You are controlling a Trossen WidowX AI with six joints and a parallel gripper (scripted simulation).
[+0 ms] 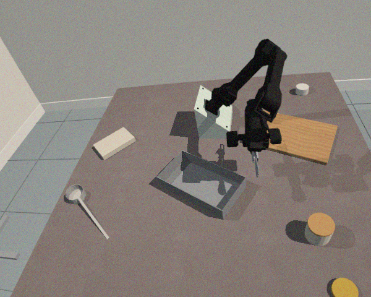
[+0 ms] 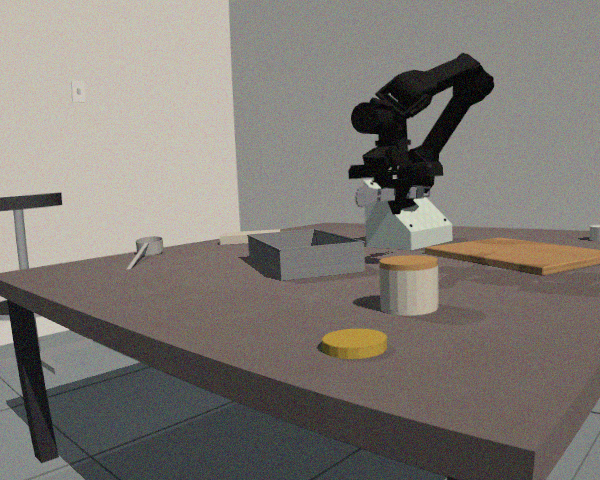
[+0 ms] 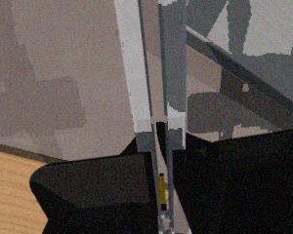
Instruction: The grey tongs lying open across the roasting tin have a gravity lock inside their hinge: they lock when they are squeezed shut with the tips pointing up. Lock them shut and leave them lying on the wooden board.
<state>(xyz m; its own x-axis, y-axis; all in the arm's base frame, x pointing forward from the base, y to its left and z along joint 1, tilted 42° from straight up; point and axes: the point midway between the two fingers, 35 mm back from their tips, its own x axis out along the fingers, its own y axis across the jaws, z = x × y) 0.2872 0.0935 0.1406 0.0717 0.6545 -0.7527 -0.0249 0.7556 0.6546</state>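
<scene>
Right now the wooden board is 210 mm behind my gripper tip, 180 mm to the left of it and 100 mm below it. The rest, counted from my gripper tip: cork-lidded jar: 280 mm ahead, 190 mm to the left, 70 mm below; then small white cylinder: 540 mm behind, 300 mm to the left, 90 mm below; then roasting tin: 200 mm to the right, 80 mm below, 60 mm ahead.
</scene>
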